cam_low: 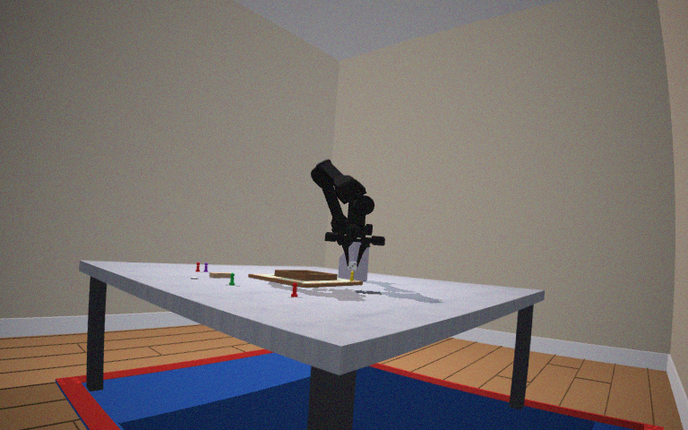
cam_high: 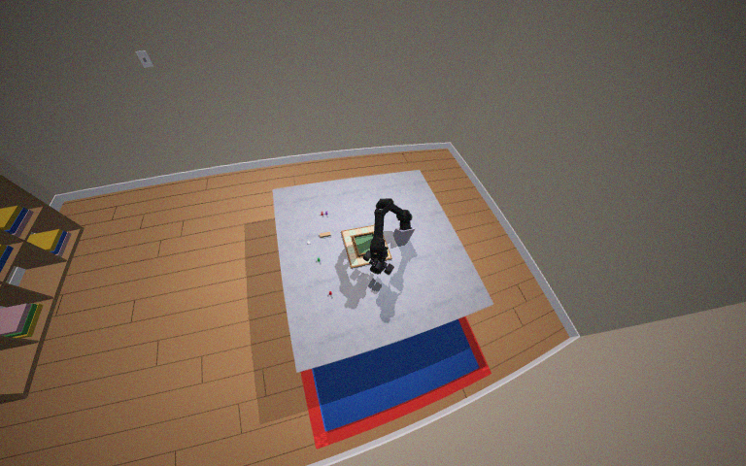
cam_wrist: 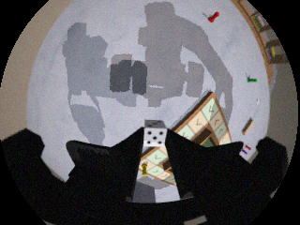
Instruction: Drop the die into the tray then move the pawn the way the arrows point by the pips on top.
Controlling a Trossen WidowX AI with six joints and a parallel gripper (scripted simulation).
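My gripper tip is now 12 cm past the yellow pawn, 9 cm to the left of it and 4 cm above it. Also, from my gripper tip: green pawn: 33 cm ahead, 18 cm to the right, 6 cm below; then green dice tray: 1 cm behind, 21 cm to the right, 6 cm below; then white die: right at my gripper tip.
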